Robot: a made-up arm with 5 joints.
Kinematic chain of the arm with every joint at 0, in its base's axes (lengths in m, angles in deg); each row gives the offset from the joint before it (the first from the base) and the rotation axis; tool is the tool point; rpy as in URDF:
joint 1: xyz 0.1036 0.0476 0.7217 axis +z
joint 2: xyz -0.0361 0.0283 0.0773 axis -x
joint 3: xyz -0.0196 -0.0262 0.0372 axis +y
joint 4: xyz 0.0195 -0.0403 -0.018 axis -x
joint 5: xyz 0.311 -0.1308 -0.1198 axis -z
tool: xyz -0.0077 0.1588 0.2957 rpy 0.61 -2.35 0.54
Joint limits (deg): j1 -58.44..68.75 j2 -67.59..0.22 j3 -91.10..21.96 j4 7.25..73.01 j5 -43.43..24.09
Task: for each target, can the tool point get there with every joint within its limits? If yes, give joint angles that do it. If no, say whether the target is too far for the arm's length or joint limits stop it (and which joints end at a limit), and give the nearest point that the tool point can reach.
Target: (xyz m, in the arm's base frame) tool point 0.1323 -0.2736 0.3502
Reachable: no: joint limits stop it (at a limit: joint 1, joint 2, joint 3, joint 4, joint 5) | nearest point 0.1313 -0.1746 0.7787 | short by 0.440 m
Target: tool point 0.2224 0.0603 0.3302
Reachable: no: joint limits stop it (at a limit: joint 2, joint 3, joint 4) | nearest point 0.3922 0.0785 0.7173 | short by 0.423 m
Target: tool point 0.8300 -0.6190 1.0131
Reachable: no: too far | nearest point 0.3935 -0.2649 0.9394 | short by 0.567 m
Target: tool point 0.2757 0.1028 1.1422
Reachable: yes | joints 13.38 -19.77 -45.45 65.05 18.12
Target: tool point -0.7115 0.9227 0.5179
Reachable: no: too far | nearest point 0.0627 0.3969 0.7624 | short by 0.967 m
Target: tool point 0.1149 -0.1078 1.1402
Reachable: yes | joints 11.94 -36.86 -65.99 35.46 2.45
